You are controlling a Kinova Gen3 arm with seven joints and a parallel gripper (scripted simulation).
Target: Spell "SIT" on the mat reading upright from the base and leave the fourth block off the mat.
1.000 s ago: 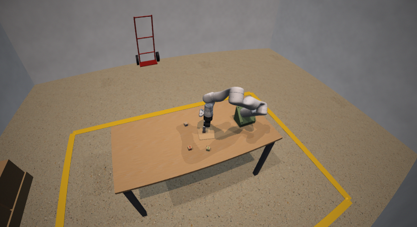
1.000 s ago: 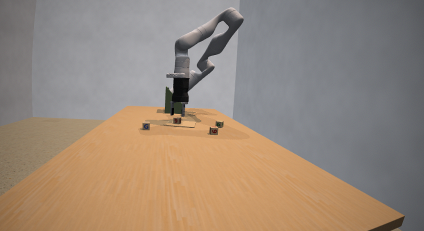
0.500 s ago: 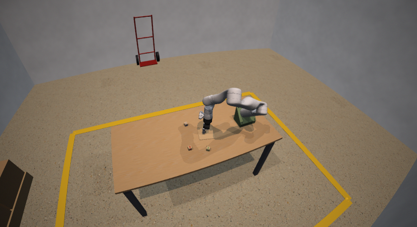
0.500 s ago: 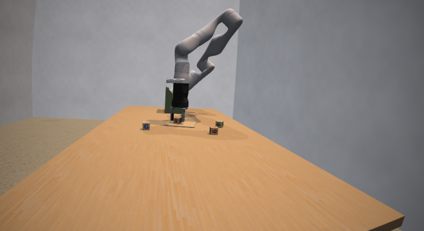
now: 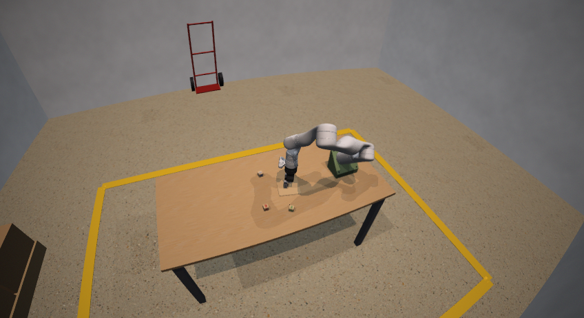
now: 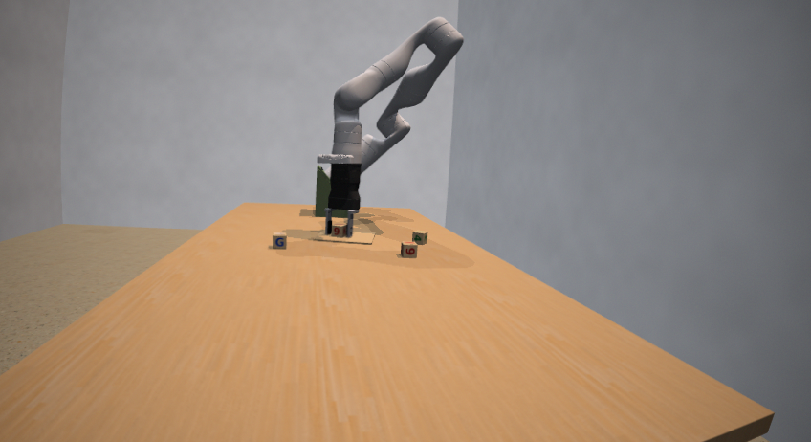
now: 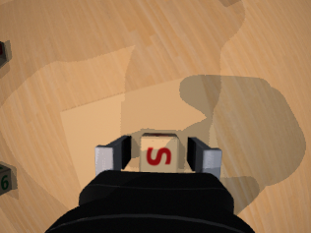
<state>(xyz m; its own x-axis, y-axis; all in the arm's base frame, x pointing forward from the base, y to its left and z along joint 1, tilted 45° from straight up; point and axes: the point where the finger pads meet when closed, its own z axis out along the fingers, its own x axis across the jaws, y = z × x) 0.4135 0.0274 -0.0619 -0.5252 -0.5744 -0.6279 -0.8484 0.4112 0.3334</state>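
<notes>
The tan mat is 10 mm behind my hand, 20 mm to the left of it and 20 mm below it. Also, from my hand: green-marked block 60 mm ahead, 190 mm to the left, 10 mm below; then blue-marked block 120 mm ahead, 150 mm to the right, 10 mm below; then E block 190 mm ahead, 120 mm to the left, 10 mm below.
</notes>
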